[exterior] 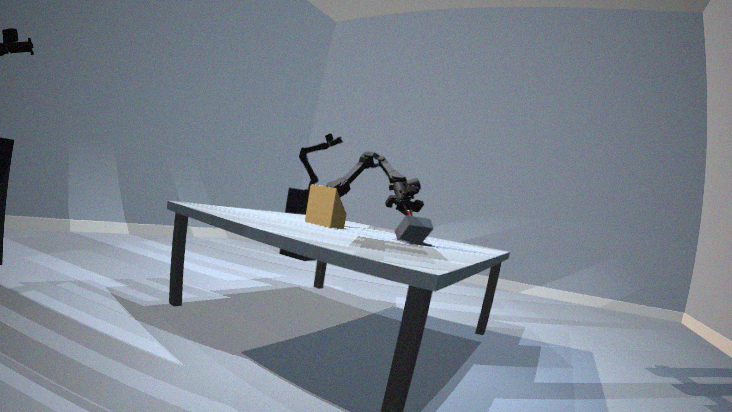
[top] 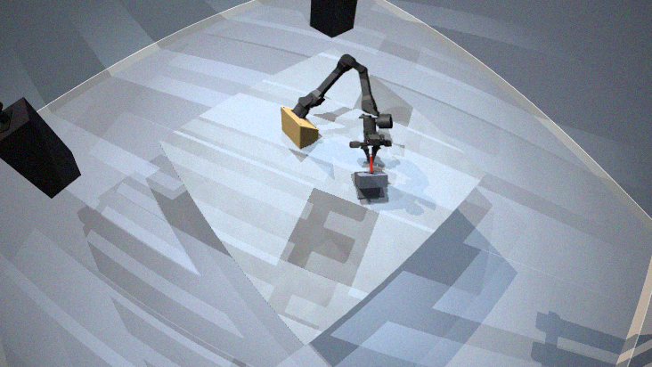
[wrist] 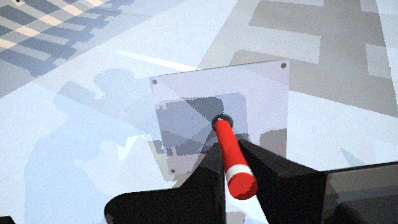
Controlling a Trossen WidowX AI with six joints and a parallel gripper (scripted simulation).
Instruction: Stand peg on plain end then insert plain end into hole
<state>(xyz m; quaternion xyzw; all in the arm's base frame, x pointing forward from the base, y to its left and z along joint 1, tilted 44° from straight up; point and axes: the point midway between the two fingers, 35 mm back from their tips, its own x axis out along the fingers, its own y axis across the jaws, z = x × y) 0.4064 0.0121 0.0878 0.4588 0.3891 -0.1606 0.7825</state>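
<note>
The grey panel block lies 40 mm ahead of my gripper tip, 30 mm to the right of it and 50 mm below it. The rest, counted from my gripper tip: red peg 10 mm behind, 10 mm to the left, 10 mm above.
</note>
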